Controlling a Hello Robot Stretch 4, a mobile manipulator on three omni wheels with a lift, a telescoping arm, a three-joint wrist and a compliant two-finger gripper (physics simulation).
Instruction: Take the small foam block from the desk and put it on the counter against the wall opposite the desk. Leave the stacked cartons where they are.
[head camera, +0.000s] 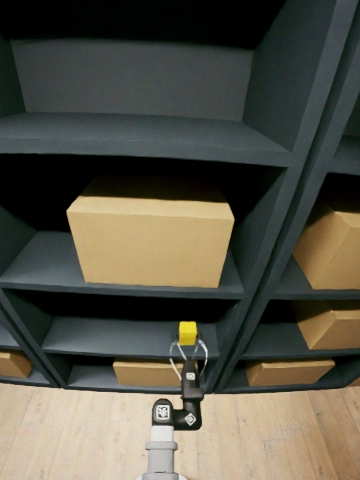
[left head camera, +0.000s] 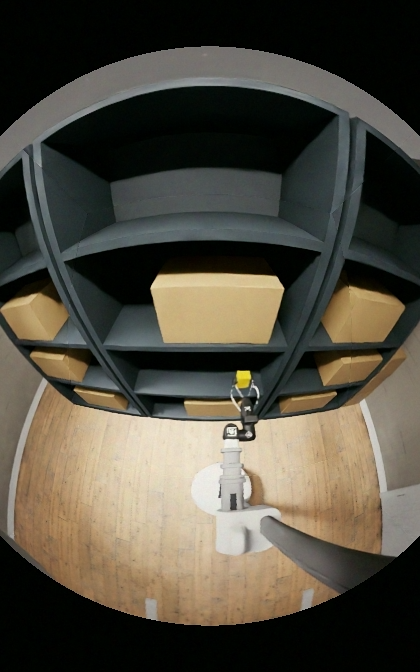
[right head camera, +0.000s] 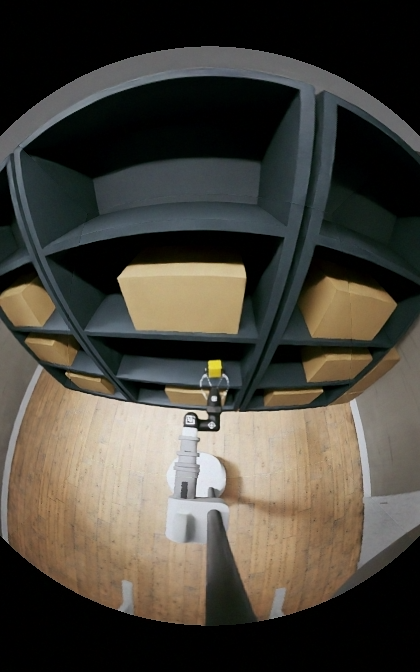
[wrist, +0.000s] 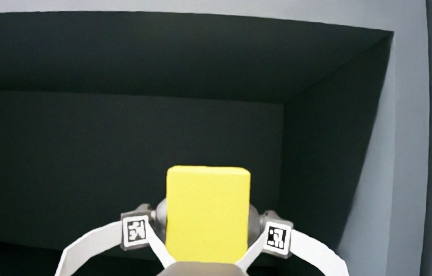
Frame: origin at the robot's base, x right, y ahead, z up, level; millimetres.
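Where they show: hand, its tool point: (head camera: 187, 332) (left head camera: 242, 378) (right head camera: 214, 368) (wrist: 207, 219); robot's base, origin of its link: (left head camera: 220, 487) (right head camera: 197, 476).
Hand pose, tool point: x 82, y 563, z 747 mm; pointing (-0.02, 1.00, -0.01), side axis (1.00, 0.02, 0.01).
Note:
Things, the pixels of their top centre, and the offset from my tool point.
- yellow foam block, centre of its top: (wrist: 210, 168) (head camera: 188, 327) (right head camera: 214, 363) (left head camera: 243, 373) dx +0, dy -2, dz +42 mm
- large carton, centre of its top: (head camera: 154, 191) (left head camera: 216, 267) (right head camera: 184, 256) dx -136, dy +185, dz +486 mm
The yellow foam block (head camera: 188, 333) (left head camera: 243, 379) (right head camera: 214, 368) (wrist: 208, 215) is held between the two fingertips. My gripper (head camera: 188, 336) (left head camera: 243, 382) (right head camera: 214, 371) (wrist: 208, 220) is shut on it, with a pad against each side. In the head view the block shows in front of the compartment below the large carton, towards its right side. In the wrist view a dark compartment lies behind the block, with its right side wall to the right. How far the block is from the shelf is hard to tell. The desk and a counter do not show.
The dark shelf unit (head camera: 270, 159) (left head camera: 197, 246) (right head camera: 165, 234) (wrist: 411, 150) fills the wall ahead. A large carton (head camera: 152, 250) (left head camera: 217, 315) (right head camera: 185, 304) stands on the shelf above the block. Another carton (head camera: 146, 372) (left head camera: 210, 407) is in the bottom compartment. More cartons stand in the side bays.

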